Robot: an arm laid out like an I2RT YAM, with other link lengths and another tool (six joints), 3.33 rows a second.
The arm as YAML. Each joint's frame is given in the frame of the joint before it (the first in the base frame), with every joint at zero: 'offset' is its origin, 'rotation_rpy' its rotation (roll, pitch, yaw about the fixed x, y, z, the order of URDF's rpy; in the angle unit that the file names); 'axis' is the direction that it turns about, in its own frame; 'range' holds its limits. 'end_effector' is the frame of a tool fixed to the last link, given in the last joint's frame.
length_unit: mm
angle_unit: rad
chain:
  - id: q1
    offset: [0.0, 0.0, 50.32]
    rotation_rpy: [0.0, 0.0, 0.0]
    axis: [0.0, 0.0, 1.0]
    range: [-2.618, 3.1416]
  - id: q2
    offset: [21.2, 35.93, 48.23]
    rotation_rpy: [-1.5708, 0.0, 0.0]
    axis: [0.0, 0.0, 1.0]
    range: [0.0, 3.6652]
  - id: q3
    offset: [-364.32, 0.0, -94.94]
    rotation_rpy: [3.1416, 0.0, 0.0]
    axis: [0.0, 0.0, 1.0]
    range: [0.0, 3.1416]
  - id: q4
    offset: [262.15, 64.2, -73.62]
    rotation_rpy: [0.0, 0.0, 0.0]
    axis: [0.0, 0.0, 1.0]
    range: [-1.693, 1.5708]
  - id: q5
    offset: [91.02, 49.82, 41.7]
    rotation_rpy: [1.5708, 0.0, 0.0]
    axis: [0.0, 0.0, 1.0]
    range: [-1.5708, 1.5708]
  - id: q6
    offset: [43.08, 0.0, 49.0]
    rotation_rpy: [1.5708, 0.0, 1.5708]
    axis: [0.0, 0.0, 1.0]
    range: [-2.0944, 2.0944]
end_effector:
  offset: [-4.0, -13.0, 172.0]
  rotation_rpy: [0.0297, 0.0, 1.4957]
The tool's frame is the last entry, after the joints.
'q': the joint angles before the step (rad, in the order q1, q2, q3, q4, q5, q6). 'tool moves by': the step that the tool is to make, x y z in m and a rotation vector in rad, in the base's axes. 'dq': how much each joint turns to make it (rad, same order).
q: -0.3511, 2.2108, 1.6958, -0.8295, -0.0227, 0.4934
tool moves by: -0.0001, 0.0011, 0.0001, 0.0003, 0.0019, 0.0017
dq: 0.0019, -0.0001, 0.0008, -0.0028, 0.0004, 0.0001
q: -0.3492, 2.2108, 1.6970, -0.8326, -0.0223, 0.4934
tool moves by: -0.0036, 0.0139, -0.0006, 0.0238, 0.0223, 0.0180
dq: 0.0149, -0.0007, 0.0049, -0.0345, -0.0153, 0.0001
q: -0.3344, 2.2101, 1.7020, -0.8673, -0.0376, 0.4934
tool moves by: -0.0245, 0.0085, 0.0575, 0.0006, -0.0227, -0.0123
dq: -0.0020, -0.1271, -0.0110, -0.0944, -0.0058, 0.0117
